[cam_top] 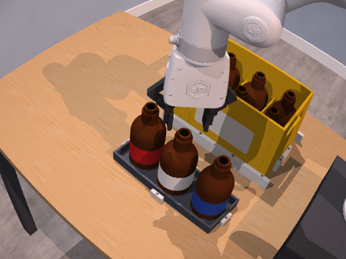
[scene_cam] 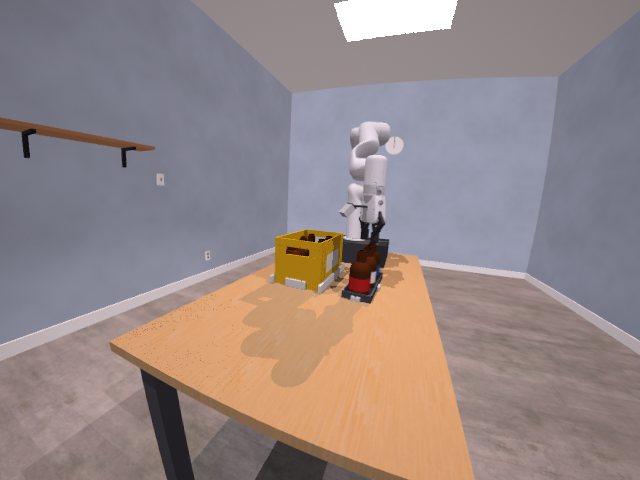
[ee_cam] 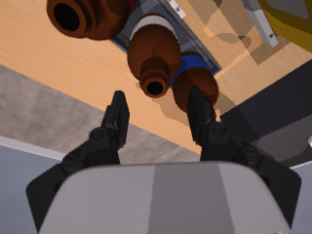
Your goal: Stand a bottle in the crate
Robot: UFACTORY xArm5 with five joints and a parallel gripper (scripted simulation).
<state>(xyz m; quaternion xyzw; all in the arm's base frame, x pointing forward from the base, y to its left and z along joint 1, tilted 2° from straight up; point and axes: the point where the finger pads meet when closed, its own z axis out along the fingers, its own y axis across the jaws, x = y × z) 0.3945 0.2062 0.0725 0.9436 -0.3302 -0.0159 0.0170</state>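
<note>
Now: the grey tray 18 cm below my hand. The rest, counted from my hand: yellow crate 2 cm ahead, 23 cm to the right, 11 cm below.
</note>
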